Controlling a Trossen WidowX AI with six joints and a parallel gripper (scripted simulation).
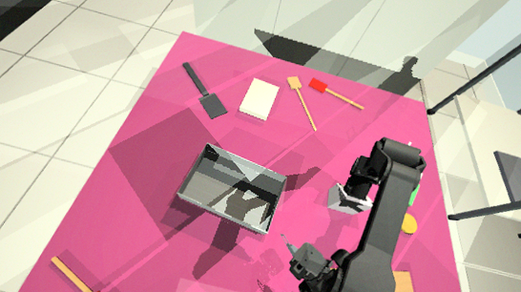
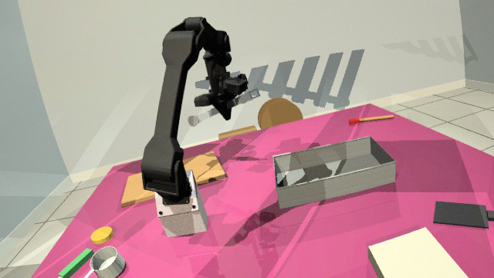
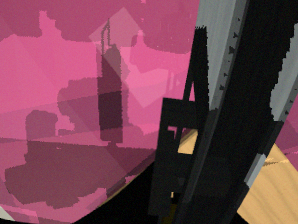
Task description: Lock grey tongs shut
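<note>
My gripper tip is now 25 cm past the wooden board, 16 cm above it and 2 cm to the right of it. From my gripper tip the other things lie so: yellow disc 39 cm behind, 31 cm to the right, 16 cm below; then beige block 61 cm to the right, 30 cm ahead, 15 cm below; then grey roasting tin 26 cm ahead, 20 cm to the right, 14 cm below.
</note>
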